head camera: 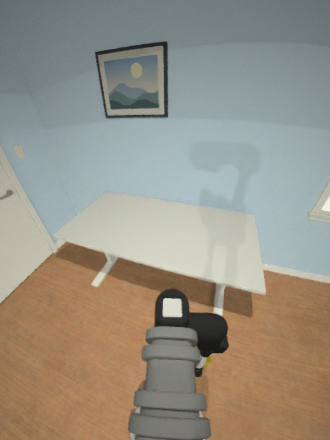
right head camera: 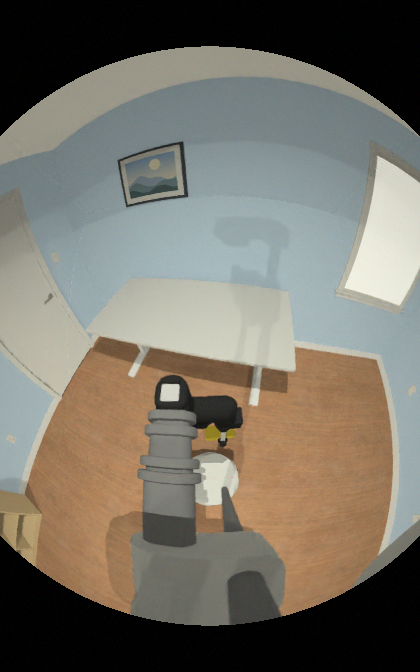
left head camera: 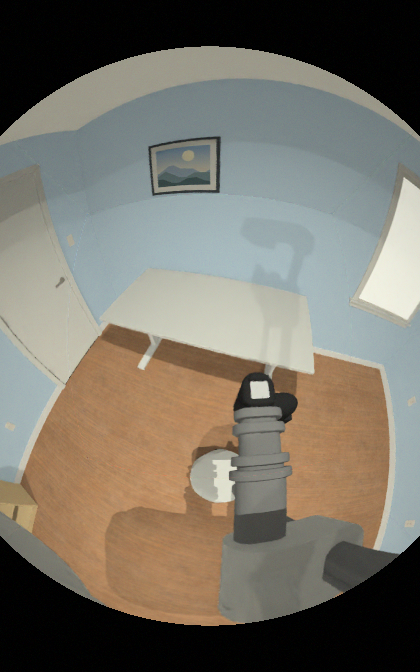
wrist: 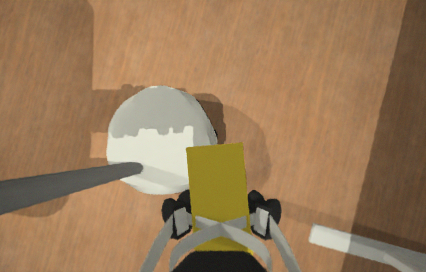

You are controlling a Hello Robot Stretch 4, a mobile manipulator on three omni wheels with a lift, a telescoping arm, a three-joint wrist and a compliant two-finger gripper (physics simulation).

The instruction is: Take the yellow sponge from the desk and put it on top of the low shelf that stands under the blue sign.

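Seen in the pictures: gripper, fingertip midpoint: point(wrist: 221, 205); robot's base, link origin: point(wrist: 169, 141).
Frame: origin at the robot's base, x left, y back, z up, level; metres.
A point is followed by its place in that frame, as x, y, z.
The yellow sponge point(wrist: 218, 182) @[-0.057, -0.221, 0.891] point(right head camera: 213, 433) point(head camera: 208, 360) @[-0.119, -0.207, 0.891] is held between the two fingers of my gripper point(wrist: 221, 205) @[-0.087, -0.223, 0.836] point(right head camera: 222, 438), which is shut on it. In the wrist view the sponge sticks out beyond the fingertips, above the wooden floor and partly over the round white base. The white desk point(head camera: 160, 235) @[0.095, -0.989, 0.692] point(left head camera: 210, 315) point(right head camera: 200, 317) stands by the blue wall, and the gripper is off its near edge, on the robot's side. The blue sign does not show. In the left head view the arm hides the sponge.
A wooden shelf unit point(left head camera: 15, 492) point(right head camera: 17, 502) shows partly at the lower left; I cannot tell whether it is the low shelf. A round white base point(left head camera: 207, 475) point(right head camera: 215, 477) point(wrist: 160, 110) @[0.109, -0.006, 0.187] is on the floor below the arm. A desk foot point(wrist: 330, 238) lies at the right in the wrist view.
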